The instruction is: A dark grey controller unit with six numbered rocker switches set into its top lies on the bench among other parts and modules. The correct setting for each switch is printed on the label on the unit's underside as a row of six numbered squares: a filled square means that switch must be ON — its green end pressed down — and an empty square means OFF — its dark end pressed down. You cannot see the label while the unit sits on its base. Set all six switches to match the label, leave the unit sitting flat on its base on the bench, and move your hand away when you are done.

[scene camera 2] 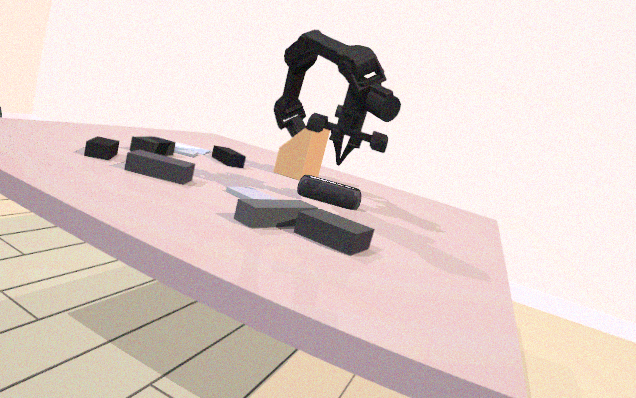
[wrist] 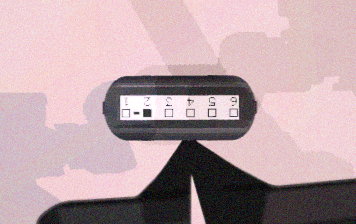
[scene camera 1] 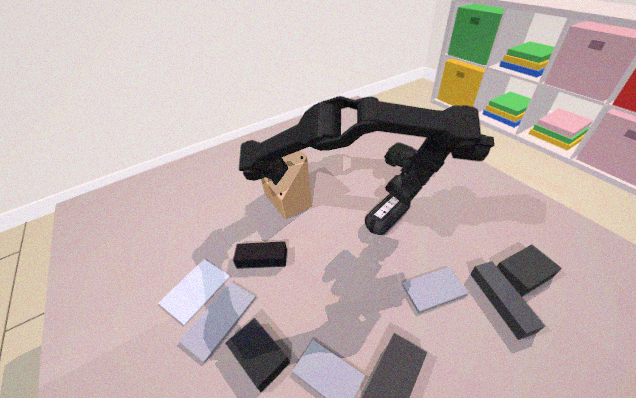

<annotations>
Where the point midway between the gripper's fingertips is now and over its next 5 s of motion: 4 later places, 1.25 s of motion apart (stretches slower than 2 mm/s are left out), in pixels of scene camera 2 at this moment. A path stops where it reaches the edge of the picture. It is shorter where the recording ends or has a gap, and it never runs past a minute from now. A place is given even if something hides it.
The gripper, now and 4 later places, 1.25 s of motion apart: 338, 164; 347, 169; 355, 172; 356, 179; 351, 198
</annotations>
